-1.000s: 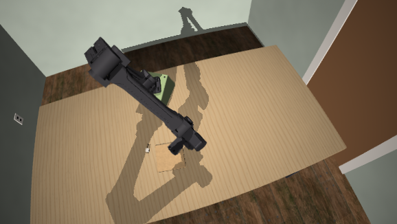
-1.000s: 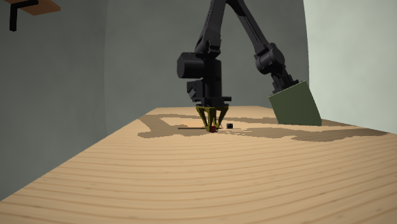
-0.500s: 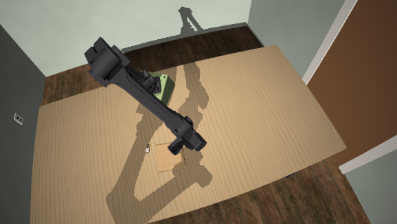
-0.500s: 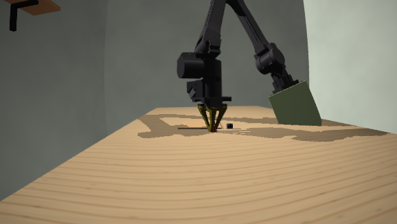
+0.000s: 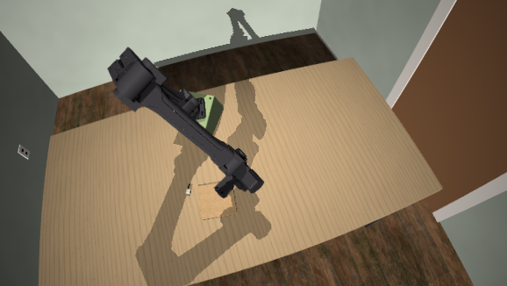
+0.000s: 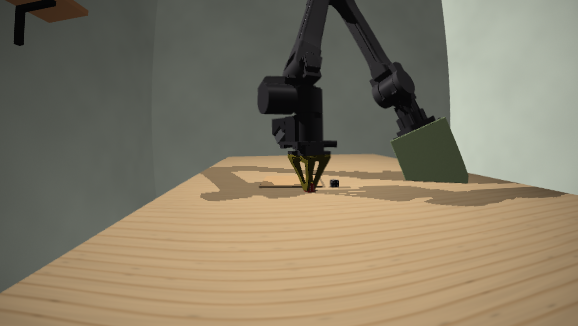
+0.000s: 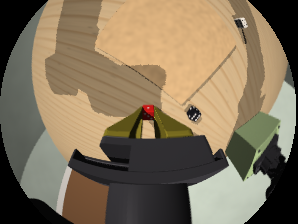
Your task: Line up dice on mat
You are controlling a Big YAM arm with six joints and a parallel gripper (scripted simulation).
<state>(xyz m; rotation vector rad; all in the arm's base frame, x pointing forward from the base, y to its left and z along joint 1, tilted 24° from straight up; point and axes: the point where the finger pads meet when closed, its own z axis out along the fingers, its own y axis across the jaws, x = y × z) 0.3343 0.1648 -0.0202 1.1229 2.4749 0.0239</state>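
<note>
Now: hand 110 mm to the left of the tan mat, 40 mm short of it and 10 mm above it. From my hand the other things lie so: white die 220 mm to the right; black die 60 mm behind, 40 mm to the right; red die right at my hand.
</note>
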